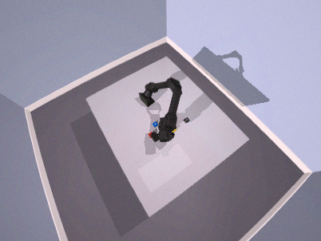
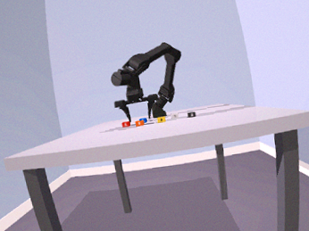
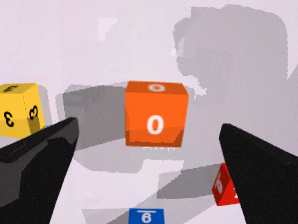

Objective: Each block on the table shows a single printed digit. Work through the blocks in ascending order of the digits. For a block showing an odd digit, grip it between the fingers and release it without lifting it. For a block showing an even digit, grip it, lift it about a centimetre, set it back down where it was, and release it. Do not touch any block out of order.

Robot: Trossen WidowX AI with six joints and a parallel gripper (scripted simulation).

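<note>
My gripper tip is now 10 mm above the orange block. From my gripper tip the other things lie so: yellow block: 90 mm to the left, 10 mm below, 10 mm behind; red block: 80 mm to the right, 50 mm behind, 10 mm below; blue block: 120 mm behind, 10 mm to the right, 10 mm below.
</note>
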